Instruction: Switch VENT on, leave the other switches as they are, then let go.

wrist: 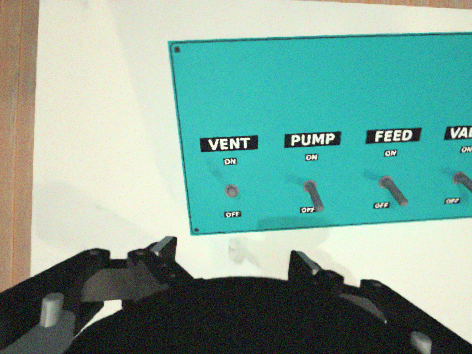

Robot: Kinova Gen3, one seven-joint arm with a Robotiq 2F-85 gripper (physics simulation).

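Frame: origin at the arm's base, x back, y left, z down, level; millimetres.
Where they show: gripper, fingertip midpoint: [232, 258].
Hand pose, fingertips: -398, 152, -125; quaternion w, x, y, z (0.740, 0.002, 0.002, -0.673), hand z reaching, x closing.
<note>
Things, the pixels of their centre, and the offset from my fingertips, as dx, dy, dz. "spot": a spot on its surface instead. Level surfaces: height alone.
- teal switch panel at the middle of its body: [337, 143] -118, -174, +228
- VENT lever at the middle of its body: [231, 192] -34, -1, +175
- PUMP lever at the middle of its body: [315, 197] -30, -121, +180
- FEED lever at the middle of its body: [395, 192] -40, -241, +180
- fourth lever at a spot on its surface: [463, 180] spot: -60, -354, +189
- pale surface at its surface level: dz +286
- fourth switch's label at a spot on its surface: [459, 133] spot: -130, -335, +177
The teal switch panel [260, 90] lies ahead of my gripper. The VENT lever [231, 190] shows nearly end-on between its ON and OFF labels, unlike its neighbours, which slant down and right. It points toward the camera, tipped more to the ON side than they are. The PUMP lever [314, 196] and the FEED lever [394, 191] slant toward their OFF labels. Part of a fourth lever [463, 180] shows at the right edge, also slanting down. My gripper [232, 258] is open, its fingers wide apart below the panel's lower edge in the view, apart from every lever.
A pale surface [90, 150] surrounds the panel. A wood-coloured surface [15, 125] shows along the left side. The fourth switch's label [459, 133] is cut off by the right edge. Soft shadows fall on the panel and the pale surface.
</note>
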